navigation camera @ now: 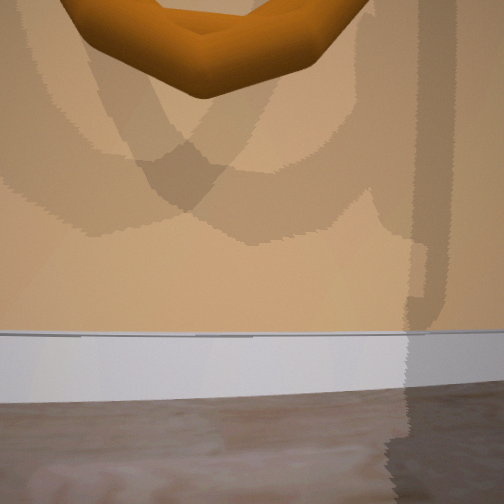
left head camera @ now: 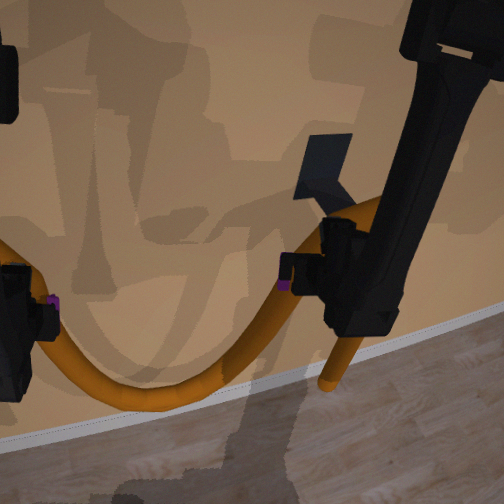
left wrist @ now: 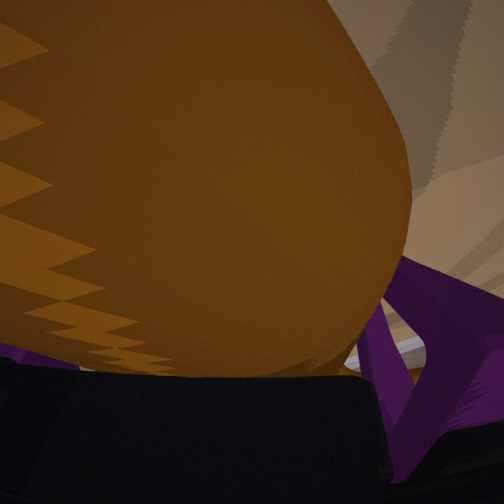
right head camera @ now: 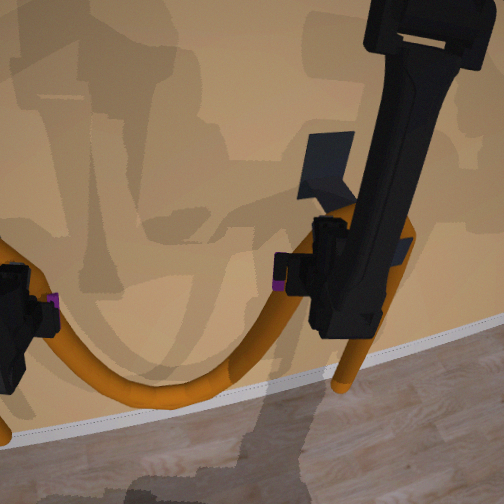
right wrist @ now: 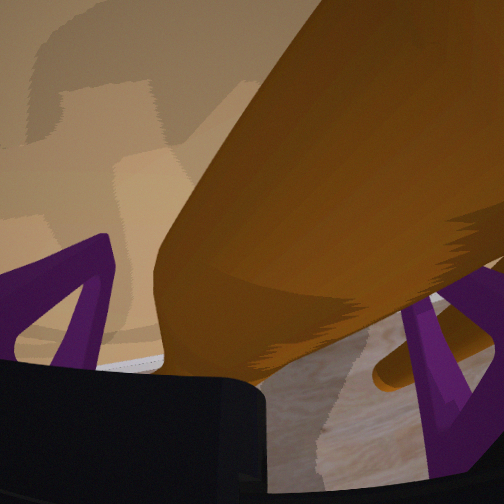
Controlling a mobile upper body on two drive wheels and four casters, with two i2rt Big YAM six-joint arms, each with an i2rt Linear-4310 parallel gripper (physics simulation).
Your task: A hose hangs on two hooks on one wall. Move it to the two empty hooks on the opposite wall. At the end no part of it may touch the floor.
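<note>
An orange hose (left head camera: 240,350) sags in a U along the tan wall. Its right part bends over a dark hook (left head camera: 322,172) and its free end (left head camera: 330,382) hangs just above the floor. My left gripper (left head camera: 42,310) is shut on the hose at the left edge, and the hose fills the left wrist view (left wrist: 200,190). My right gripper (left head camera: 290,272) is open around the hose just below the hook; in the right wrist view the hose (right wrist: 340,200) passes between the purple fingers (right wrist: 260,320), untouched on the left side. In the right head view the hose (right head camera: 235,367) loops over the hook (right head camera: 325,167).
A white baseboard (left head camera: 150,415) runs along the foot of the wall, with wood floor (left head camera: 375,440) below it. The navigation view shows the hose's lowest bend (navigation camera: 205,55) well above the baseboard (navigation camera: 200,367). My right arm (left head camera: 430,165) hides part of the hose.
</note>
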